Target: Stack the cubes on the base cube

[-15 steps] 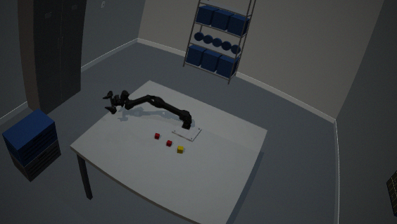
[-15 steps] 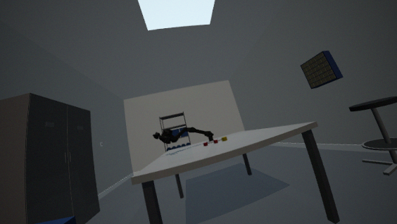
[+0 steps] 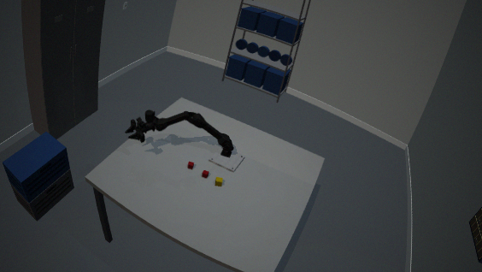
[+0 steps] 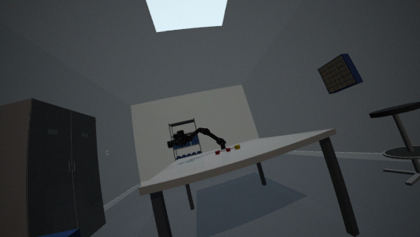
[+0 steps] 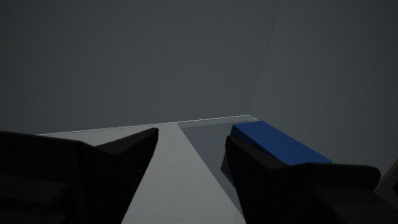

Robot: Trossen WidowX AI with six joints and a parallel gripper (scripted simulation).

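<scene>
The yellow cube lies 64 cm to the left of my gripper tip, 17 cm below it and 8 cm behind it.
</scene>
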